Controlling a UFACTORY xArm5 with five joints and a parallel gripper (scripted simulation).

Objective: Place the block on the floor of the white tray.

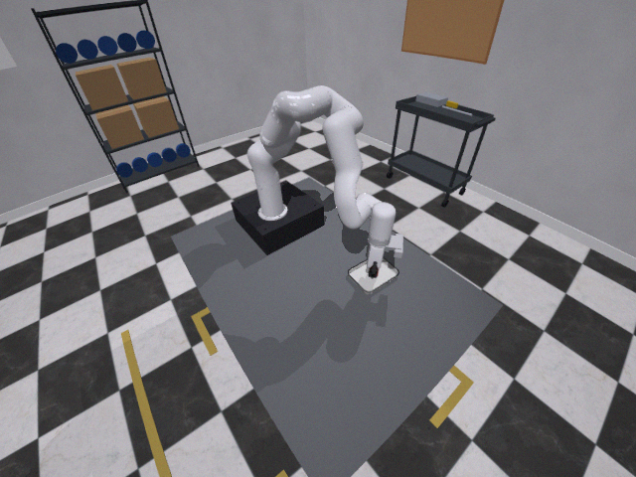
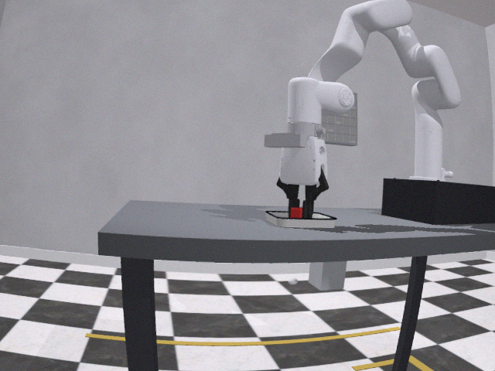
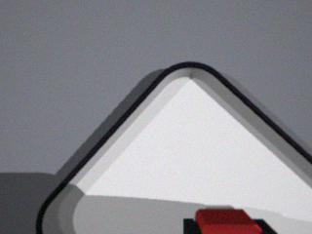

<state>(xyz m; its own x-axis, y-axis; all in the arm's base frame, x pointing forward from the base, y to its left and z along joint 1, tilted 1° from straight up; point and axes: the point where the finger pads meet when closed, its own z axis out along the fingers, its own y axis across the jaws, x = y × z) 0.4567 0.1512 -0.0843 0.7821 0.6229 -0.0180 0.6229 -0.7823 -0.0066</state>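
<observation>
The red block lies 1 cm below my hand. Also, from my hand: white tray 2 cm below.
</observation>
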